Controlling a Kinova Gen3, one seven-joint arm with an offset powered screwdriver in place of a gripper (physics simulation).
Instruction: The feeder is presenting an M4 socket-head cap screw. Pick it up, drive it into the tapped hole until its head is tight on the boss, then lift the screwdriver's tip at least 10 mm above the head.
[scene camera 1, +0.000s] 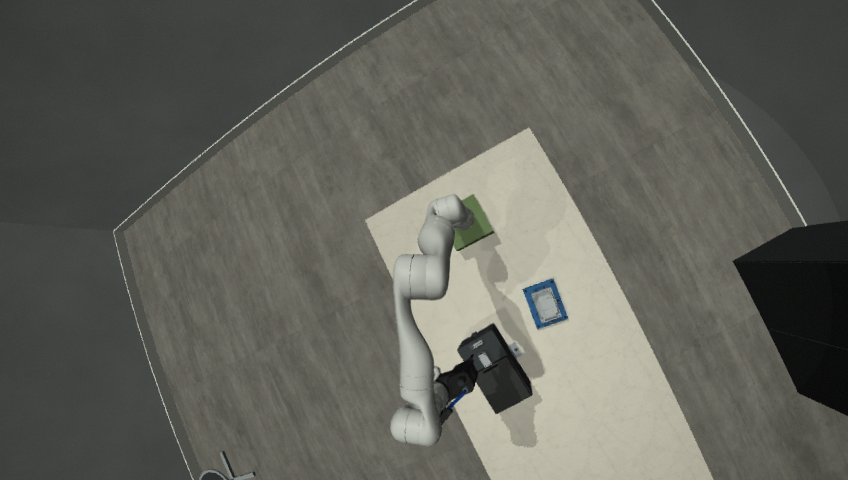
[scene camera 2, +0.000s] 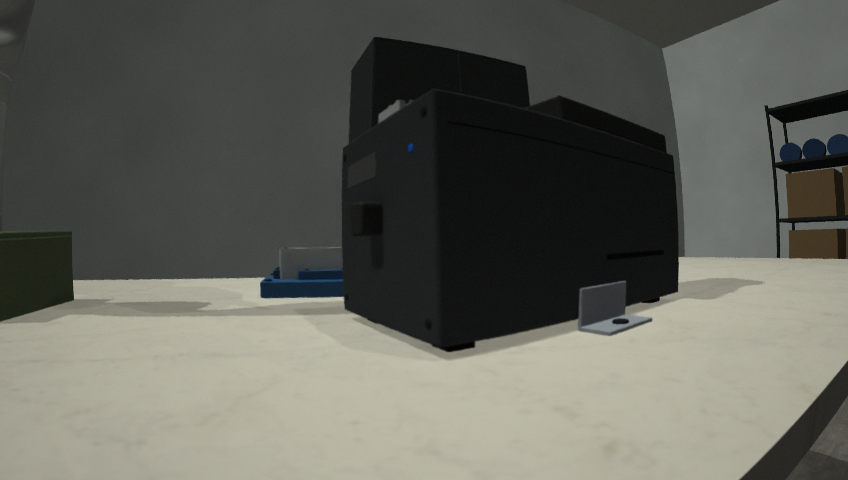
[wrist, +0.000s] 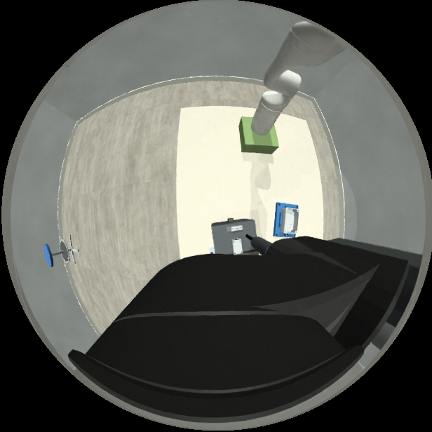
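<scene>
The screwdriver's thin black tip (wrist: 248, 236) shows in the wrist view, overlapping the dark screw feeder (scene camera 1: 505, 383) (scene camera 2: 511, 220) (wrist: 220, 240); its height above the feeder cannot be judged. The screwdriver's black body (scene camera 1: 459, 380) is beside and partly over the feeder's left edge in scene camera 1. Whether the tip carries a screw is too small to tell, and no screw can be made out at the feeder. The light grey part (scene camera 1: 546, 304) (scene camera 2: 309, 261) (wrist: 290, 220) sits in a blue fixture (scene camera 1: 532, 308) (scene camera 2: 303, 289) (wrist: 277, 217); its tapped hole cannot be made out.
A small grey angle bracket (scene camera 1: 515, 349) (scene camera 2: 602, 306) is beside the feeder. A green block (scene camera 1: 476, 237) (scene camera 2: 35, 267) (wrist: 257, 145) is under the arm's base. The feeder's raised housing stands between scene camera 2 and part of the fixture. A black cabinet (scene camera 1: 797, 315) is at the right.
</scene>
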